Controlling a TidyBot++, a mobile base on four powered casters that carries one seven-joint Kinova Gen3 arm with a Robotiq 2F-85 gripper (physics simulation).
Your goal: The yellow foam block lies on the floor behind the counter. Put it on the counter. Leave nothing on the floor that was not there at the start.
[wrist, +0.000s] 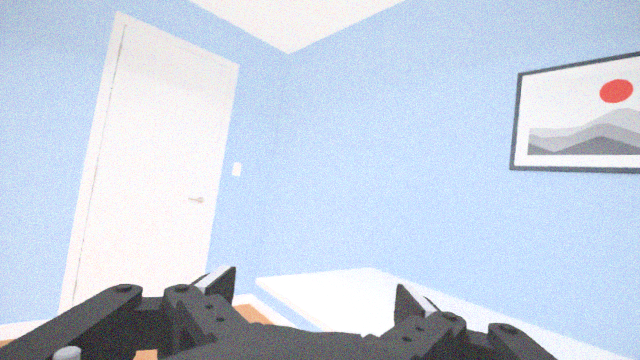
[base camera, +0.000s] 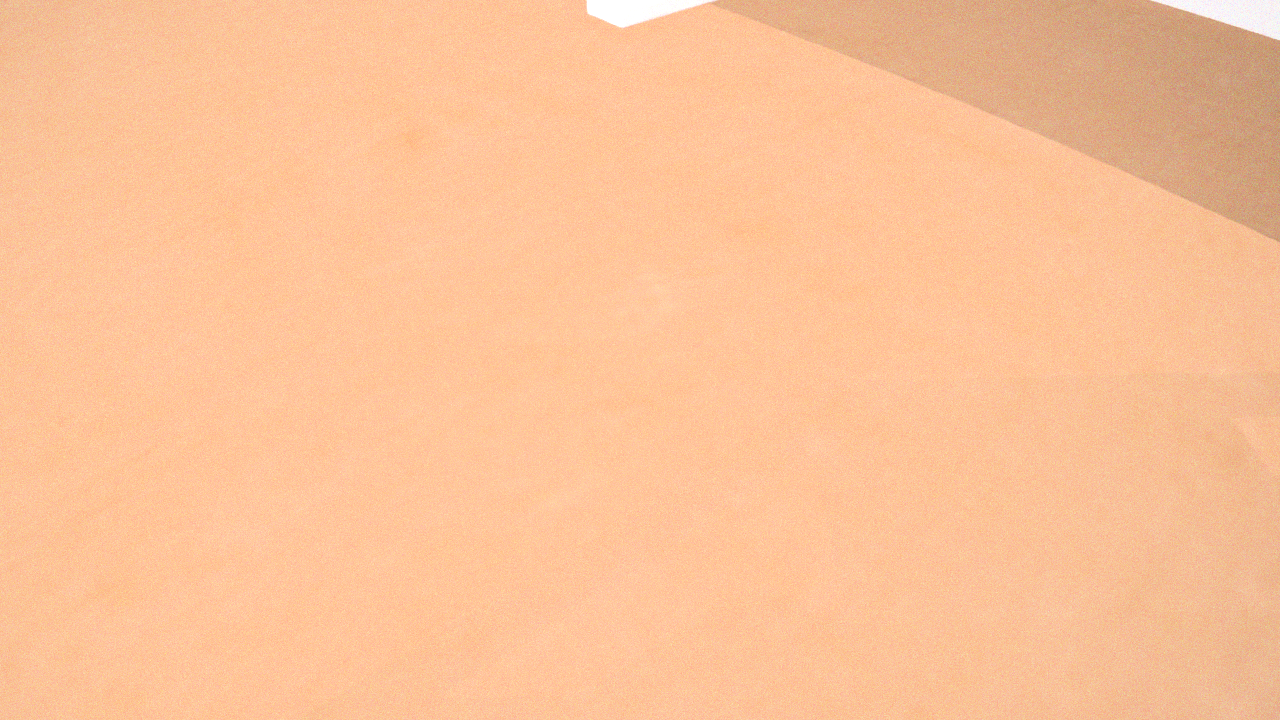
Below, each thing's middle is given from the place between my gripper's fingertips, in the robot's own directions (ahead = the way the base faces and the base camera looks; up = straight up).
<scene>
My hand is 820 mm short of the framed picture (wrist: 569, 118), 1040 mm to the left of it and 510 mm below it.
</scene>
